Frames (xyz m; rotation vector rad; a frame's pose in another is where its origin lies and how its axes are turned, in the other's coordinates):
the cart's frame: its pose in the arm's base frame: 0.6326 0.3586 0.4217 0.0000 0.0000 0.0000
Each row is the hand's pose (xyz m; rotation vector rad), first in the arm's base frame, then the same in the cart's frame.
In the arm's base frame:
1: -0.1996 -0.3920 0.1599 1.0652 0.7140 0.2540
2: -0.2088 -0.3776 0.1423 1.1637 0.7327 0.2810
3: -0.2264 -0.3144 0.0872 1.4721 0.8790 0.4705
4: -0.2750 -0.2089 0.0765 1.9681 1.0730 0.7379
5: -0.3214 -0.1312 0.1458 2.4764 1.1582 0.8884
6: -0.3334 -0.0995 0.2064 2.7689 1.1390 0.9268
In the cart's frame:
1: -0.8322 -0.7506 -0.2618 1.0652 0.7140 0.2540
2: -0.8414 -0.7362 -0.2794 1.1637 0.7327 0.2810
3: -0.8590 -0.6730 -0.3345 1.4721 0.8790 0.4705
4: -0.9076 -0.5675 -0.3452 1.9681 1.0730 0.7379
5: -0.9540 -0.4898 -0.2759 2.4764 1.1582 0.8884
6: -0.9660 -0.4581 -0.2153 2.7689 1.1390 0.9268

